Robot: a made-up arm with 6 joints. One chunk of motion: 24 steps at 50 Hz.
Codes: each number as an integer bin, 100 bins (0 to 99) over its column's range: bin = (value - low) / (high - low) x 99, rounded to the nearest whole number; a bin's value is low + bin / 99 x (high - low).
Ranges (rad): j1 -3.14..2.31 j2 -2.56..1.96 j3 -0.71..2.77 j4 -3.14..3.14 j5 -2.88..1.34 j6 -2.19..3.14
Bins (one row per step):
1: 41 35 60 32 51 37
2: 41 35 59 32 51 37
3: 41 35 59 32 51 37
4: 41 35 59 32 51 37
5: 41 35 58 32 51 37
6: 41 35 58 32 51 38
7: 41 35 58 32 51 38
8: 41 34 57 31 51 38
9: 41 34 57 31 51 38
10: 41 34 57 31 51 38
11: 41 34 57 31 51 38
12: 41 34 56 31 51 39
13: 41 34 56 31 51 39
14: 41 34 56 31 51 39
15: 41 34 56 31 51 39
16: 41 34 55 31 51 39
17: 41 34 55 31 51 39
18: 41 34 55 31 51 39
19: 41 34 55 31 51 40
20: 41 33 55 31 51 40
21: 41 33 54 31 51 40
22: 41 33 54 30 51 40
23: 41 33 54 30 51 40
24: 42 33 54 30 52 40
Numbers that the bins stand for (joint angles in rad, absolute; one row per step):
1: -0.8829 -0.9620 1.3991 -1.1101 -0.7061 -0.1980
2: -0.8829 -0.9620 1.3639 -1.1101 -0.7061 -0.1980
3: -0.8829 -0.9620 1.3639 -1.1101 -0.7061 -0.1980
4: -0.8829 -0.9620 1.3639 -1.1101 -0.7061 -0.1980
5: -0.8829 -0.9620 1.3288 -1.1101 -0.7061 -0.1980
6: -0.8829 -0.9620 1.3288 -1.1101 -0.7061 -0.1441
7: -0.8829 -0.9620 1.3288 -1.1101 -0.7061 -0.1441
8: -0.8829 -1.0077 1.2936 -1.1735 -0.7061 -0.1441
9: -0.8829 -1.0077 1.2936 -1.1735 -0.7061 -0.1441
10: -0.8829 -1.0077 1.2936 -1.1735 -0.7061 -0.1441
11: -0.8829 -1.0077 1.2936 -1.1735 -0.7061 -0.1441
12: -0.8829 -1.0077 1.2585 -1.1735 -0.7061 -0.0903
13: -0.8829 -1.0077 1.2585 -1.1735 -0.7061 -0.0903
14: -0.8829 -1.0077 1.2585 -1.1735 -0.7061 -0.0903
15: -0.8829 -1.0077 1.2585 -1.1735 -0.7061 -0.0903
16: -0.8829 -1.0077 1.2233 -1.1735 -0.7061 -0.0903
17: -0.8829 -1.0077 1.2233 -1.1735 -0.7061 -0.0903
18: -0.8829 -1.0077 1.2233 -1.1735 -0.7061 -0.0903
19: -0.8829 -1.0077 1.2233 -1.1735 -0.7061 -0.0365
20: -0.8829 -1.0533 1.2233 -1.1735 -0.7061 -0.0365
21: -0.8829 -1.0533 1.1882 -1.1735 -0.7061 -0.0365
22: -0.8829 -1.0533 1.1882 -1.2370 -0.7061 -0.0365
23: -0.8829 -1.0533 1.1882 -1.2370 -0.7061 -0.0365
24: -0.8279 -1.0533 1.1882 -1.2370 -0.6634 -0.0365

